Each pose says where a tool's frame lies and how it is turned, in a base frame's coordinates. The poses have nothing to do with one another.
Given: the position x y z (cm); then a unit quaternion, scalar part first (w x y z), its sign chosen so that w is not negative.
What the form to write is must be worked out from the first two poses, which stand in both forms.
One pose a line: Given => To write
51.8 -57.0 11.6 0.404 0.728 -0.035 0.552 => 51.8 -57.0 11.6 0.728 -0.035 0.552 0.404
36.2 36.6 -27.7 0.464 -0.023 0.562 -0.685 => 36.2 36.6 -27.7 -0.023 0.562 -0.685 0.464
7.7 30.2 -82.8 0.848 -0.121 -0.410 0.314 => 7.7 30.2 -82.8 -0.121 -0.410 0.314 0.848
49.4 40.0 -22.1 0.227 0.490 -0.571 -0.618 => 49.4 40.0 -22.1 0.490 -0.571 -0.618 0.227
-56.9 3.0 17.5 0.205 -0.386 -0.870 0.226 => -56.9 3.0 17.5 -0.386 -0.870 0.226 0.205
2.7 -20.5 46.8 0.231 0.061 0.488 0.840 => 2.7 -20.5 46.8 0.061 0.488 0.840 0.231
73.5 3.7 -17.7 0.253 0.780 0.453 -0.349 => 73.5 3.7 -17.7 0.780 0.453 -0.349 0.253
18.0 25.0 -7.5 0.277 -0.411 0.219 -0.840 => 18.0 25.0 -7.5 -0.411 0.219 -0.840 0.277
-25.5 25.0 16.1 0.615 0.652 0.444 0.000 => -25.5 25.0 16.1 0.652 0.444 0.000 0.615
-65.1 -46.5 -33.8 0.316 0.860 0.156 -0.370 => -65.1 -46.5 -33.8 0.860 0.156 -0.370 0.316
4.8 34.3 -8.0 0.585 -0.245 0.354 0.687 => 4.8 34.3 -8.0 -0.245 0.354 0.687 0.585
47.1 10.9 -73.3 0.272 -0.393 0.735 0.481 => 47.1 10.9 -73.3 -0.393 0.735 0.481 0.272
